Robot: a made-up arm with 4 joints. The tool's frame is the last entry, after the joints.
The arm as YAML. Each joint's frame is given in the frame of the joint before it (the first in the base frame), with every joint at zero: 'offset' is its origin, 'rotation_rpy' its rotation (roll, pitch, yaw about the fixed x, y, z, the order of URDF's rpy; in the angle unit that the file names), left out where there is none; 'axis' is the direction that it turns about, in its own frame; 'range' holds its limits. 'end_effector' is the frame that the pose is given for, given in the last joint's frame.
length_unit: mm
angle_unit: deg
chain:
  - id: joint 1
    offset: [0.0, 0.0, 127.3]
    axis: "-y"
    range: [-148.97, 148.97]
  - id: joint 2
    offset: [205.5, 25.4, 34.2]
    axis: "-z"
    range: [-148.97, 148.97]
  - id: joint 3
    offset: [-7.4, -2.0, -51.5]
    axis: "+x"
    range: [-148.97, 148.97]
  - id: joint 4
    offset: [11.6, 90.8, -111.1]
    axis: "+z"
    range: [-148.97, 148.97]
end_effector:
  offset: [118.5, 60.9, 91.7]
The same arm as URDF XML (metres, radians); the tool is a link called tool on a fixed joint. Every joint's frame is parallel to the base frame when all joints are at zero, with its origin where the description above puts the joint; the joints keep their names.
<robot name="arm">
<joint name="joint 1" type="revolute"><parent link="base_link"/><child link="link1"/><origin xyz="0 0 0.1273" rpy="0 0 0"/><axis xyz="0 -1 0"/><limit lower="-2.6" upper="2.6"/></joint>
<joint name="joint 2" type="revolute"><parent link="link1"/><child link="link2"/><origin xyz="0.2055 0.0254 0.0342" rpy="0 0 0"/><axis xyz="0 0 -1"/><limit lower="-2.6" upper="2.6"/></joint>
<joint name="joint 3" type="revolute"><parent link="link2"/><child link="link3"/><origin xyz="-0.0074 -0.002 -0.0515" rpy="0 0 0"/><axis xyz="1 0 0"/><limit lower="-2.6" upper="2.6"/></joint>
<joint name="joint 4" type="revolute"><parent link="link3"/><child link="link4"/><origin xyz="0.0116 0.0908 -0.1111" rpy="0 0 0"/><axis xyz="0 0 1"/><limit lower="-2.6" upper="2.6"/></joint>
<joint name="tool_fixed" type="fixed"><parent link="link4"/><child link="tool"/><origin xyz="0.1185 0.0609 0.0917" rpy="0 0 0"/></joint>
<link name="base_link"/>
<link name="link1"/>
<link name="link2"/>
<link name="link3"/>
<link name="link4"/>
<link name="tool"/>
</robot>

